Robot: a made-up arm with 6 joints.
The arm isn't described. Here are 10 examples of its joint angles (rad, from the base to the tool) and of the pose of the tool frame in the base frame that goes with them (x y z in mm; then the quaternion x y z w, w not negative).
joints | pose
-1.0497 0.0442 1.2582 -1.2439 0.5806 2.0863 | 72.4 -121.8 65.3 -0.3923 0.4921 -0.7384 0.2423
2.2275 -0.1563 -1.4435 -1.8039 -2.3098 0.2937 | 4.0 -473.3 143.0 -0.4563 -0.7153 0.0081 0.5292
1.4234 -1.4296 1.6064 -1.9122 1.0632 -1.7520 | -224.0 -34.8 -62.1 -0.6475 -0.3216 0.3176 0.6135
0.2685 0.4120 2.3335 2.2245 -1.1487 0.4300 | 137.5 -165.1 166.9 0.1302 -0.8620 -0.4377 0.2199
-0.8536 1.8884 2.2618 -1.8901 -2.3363 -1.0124 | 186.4 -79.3 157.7 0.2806 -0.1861 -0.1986 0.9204
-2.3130 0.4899 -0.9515 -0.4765 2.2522 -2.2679 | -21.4 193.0 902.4 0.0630 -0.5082 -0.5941 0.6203
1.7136 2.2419 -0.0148 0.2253 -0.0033 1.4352 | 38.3 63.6 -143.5 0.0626 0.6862 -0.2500 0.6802
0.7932 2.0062 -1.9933 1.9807 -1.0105 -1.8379 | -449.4 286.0 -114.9 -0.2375 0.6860 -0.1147 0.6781
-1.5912 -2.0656 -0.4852 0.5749 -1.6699 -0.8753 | -20.7 -181.2 531.0 0.6281 -0.7506 -0.1825 0.0933
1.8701 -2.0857 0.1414 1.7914 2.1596 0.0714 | -206.8 5.1 -243.9 0.2607 -0.9325 -0.1162 0.2215
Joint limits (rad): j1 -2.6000..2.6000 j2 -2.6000..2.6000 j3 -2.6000..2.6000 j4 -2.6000..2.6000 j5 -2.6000..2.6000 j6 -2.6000..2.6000
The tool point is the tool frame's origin. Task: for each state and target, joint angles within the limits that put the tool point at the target. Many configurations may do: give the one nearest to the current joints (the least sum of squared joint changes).
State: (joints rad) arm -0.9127 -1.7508 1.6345 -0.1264 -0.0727 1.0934
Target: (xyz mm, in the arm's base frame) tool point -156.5 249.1 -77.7
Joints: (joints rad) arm -0.6487 -2.1757 1.3895 -0.3042 0.2783 0.7293
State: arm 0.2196 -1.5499 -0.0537 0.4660 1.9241 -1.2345
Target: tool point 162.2 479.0 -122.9
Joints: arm 0.9020 -1.3453 -0.3076 0.4912 1.9451 -1.4094
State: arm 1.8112 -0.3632 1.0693 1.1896 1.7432 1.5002
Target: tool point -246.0 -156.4 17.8
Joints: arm 2.2448 -0.8216 1.1821 1.0322 1.2767 1.8121
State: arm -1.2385 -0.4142 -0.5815 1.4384 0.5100 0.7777
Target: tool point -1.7 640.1 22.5
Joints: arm -0.8407 0.3079 -1.0892 1.4425 0.6116 0.2418
